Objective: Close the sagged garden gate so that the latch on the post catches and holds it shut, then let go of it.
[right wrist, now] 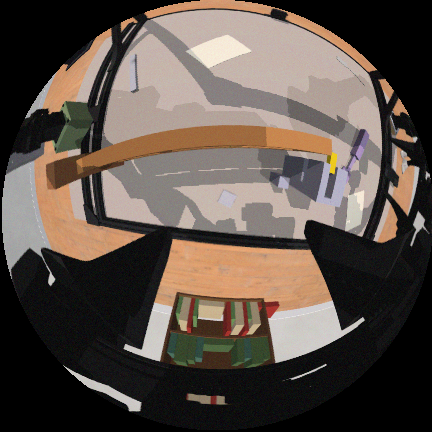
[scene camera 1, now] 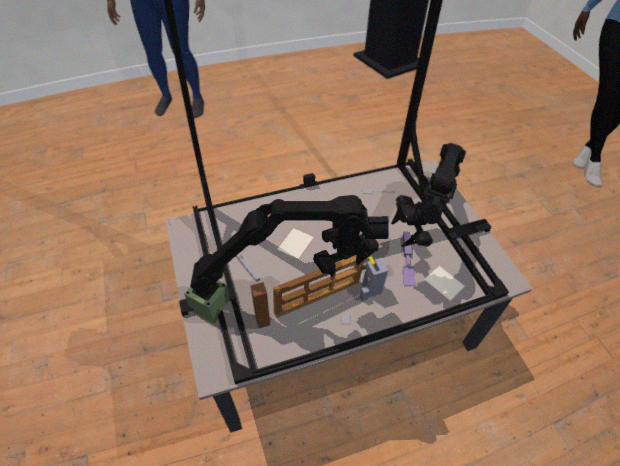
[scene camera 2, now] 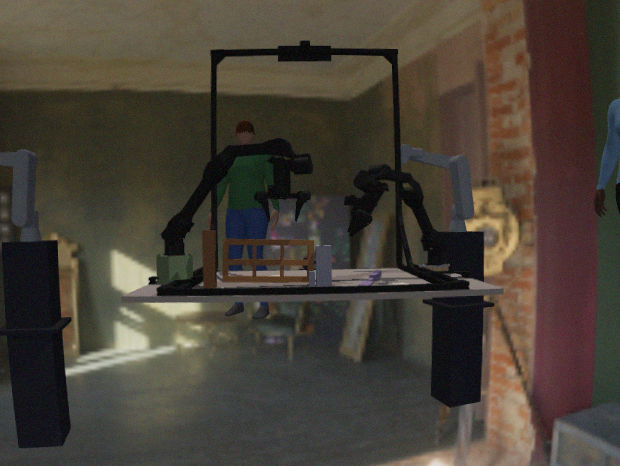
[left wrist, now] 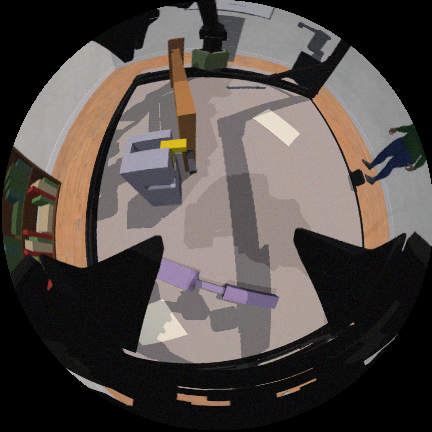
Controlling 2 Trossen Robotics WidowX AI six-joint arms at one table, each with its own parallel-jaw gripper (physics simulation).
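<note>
The brown gate stands upright between the dark brown hinge post and the grey latch post. A yellow latch piece reaches from the grey post to the gate's free end; whether it has caught is unclear. My right gripper is open and empty above the gate. My left gripper is open and empty above a purple object.
The purple object lies right of the latch post in scene camera 1. A grey bar lies behind the hinge post; a small grey square lies near the front. Black rails border the table.
</note>
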